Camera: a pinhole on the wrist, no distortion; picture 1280 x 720 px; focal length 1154.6 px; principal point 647.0 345.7 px. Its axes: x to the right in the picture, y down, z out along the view. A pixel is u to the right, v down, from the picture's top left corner.
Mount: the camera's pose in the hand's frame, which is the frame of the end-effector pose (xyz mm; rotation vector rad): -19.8 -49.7 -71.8 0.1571 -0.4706 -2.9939
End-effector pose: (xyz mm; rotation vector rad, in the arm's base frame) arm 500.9 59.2 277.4 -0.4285 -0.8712 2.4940
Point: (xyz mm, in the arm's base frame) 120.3 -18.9 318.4
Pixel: outside the picture
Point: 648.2 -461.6 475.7
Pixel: outside the picture
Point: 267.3 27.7 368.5
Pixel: outside the picture
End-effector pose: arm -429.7 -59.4 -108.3 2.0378 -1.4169 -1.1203
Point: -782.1 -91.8 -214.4
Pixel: 409 219
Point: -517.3 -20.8 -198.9
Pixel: 502 602
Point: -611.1 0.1 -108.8
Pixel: 769 78
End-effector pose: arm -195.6 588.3 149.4 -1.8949 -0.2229 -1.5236
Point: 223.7 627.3 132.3
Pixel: 193 122
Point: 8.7 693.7 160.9
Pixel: 274 455
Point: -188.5 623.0 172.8
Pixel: 103 543
